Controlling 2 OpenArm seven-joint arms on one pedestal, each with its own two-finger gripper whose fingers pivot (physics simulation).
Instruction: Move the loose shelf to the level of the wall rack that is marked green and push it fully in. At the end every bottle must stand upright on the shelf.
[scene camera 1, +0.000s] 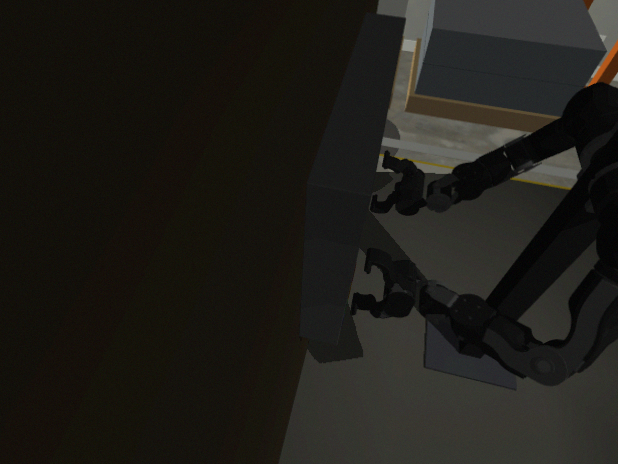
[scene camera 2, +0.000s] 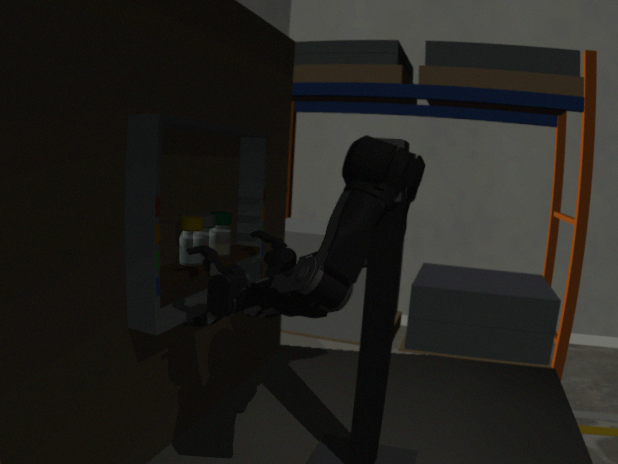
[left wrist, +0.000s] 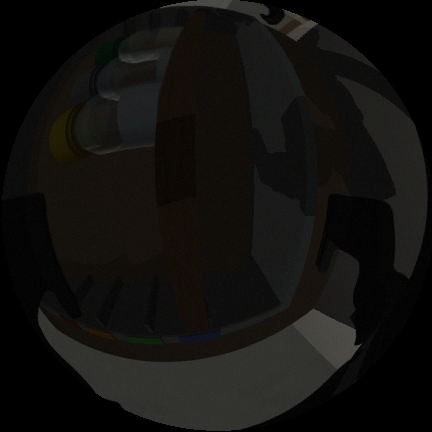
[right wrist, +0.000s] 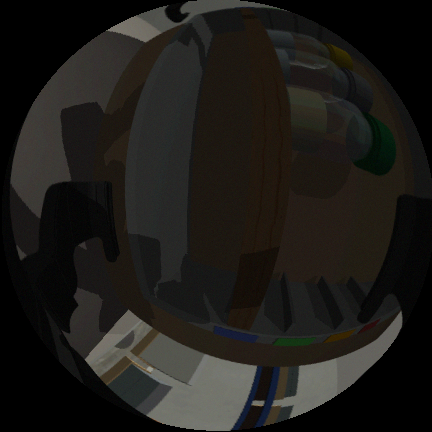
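Note:
The brown loose shelf (scene camera 2: 175, 277) (left wrist: 180, 85) (right wrist: 267, 150) lies in the wall rack (scene camera 1: 335, 215) (scene camera 2: 144, 225) (right wrist: 155, 200); its ends are beside the blue marks (left wrist: 200, 337) (right wrist: 235, 334), below the green marks (scene camera 2: 157, 260) (left wrist: 145, 340) (right wrist: 295, 342). On it stand upright a yellow-capped bottle (scene camera 2: 188, 250) (left wrist: 100, 125), a grey-capped bottle (left wrist: 127, 77) (right wrist: 320, 77) and a green-capped bottle (scene camera 2: 220, 240) (right wrist: 345, 130). My left gripper (scene camera 1: 361, 288) (left wrist: 198, 290) and right gripper (scene camera 1: 379, 184) (right wrist: 239, 287) are open and empty in front of the rack, fingers above and below the shelf's level. Contact is unclear.
The rack's grey bottom board (left wrist: 280, 225) lies below the shelf. Ridges (left wrist: 151, 305) (right wrist: 285, 305) on its side walls separate the levels. A dark wall (scene camera 1: 150, 225) (scene camera 2: 60, 200) surrounds it. Grey boxes (scene camera 1: 500, 65) (scene camera 2: 480, 310) and an orange-posted rack (scene camera 2: 586, 200) stand in the background.

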